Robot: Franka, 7 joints.
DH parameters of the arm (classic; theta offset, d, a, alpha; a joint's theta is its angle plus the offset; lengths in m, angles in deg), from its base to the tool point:
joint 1: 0 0.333 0 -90
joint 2: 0 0 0 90
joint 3: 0 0.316 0.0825 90
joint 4: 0 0 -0.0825 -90
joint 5: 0 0.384 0 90
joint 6: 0 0 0.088 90
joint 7: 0 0.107 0 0
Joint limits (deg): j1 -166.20..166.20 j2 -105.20..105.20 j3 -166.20..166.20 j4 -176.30..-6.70 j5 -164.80..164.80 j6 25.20..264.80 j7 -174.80..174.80
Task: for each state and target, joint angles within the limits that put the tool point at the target. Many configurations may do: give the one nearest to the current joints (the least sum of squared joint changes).
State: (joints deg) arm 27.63 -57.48 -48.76 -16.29 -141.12 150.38 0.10
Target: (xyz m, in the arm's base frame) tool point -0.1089 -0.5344 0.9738
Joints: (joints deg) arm 48.57 -51.76 -55.51 -36.27 -142.40 154.01 0.10
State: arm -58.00 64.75 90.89 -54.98 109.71 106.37 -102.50
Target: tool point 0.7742 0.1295 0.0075
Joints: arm -13.61 105.20 63.79 -38.42 116.50 129.36 -102.50
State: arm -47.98 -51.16 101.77 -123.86 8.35 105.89 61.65
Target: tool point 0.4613 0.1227 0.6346
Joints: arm -64.41 -48.78 58.35 -112.53 2.60 108.44 61.65
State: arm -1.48 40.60 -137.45 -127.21 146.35 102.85 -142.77
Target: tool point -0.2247 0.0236 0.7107
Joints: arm -39.25 74.34 -166.20 -153.06 156.81 117.49 -142.77
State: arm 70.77 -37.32 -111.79 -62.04 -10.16 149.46 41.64
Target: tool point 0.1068 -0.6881 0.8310
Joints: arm 76.73 -44.87 -112.98 -34.46 -8.68 153.70 41.64
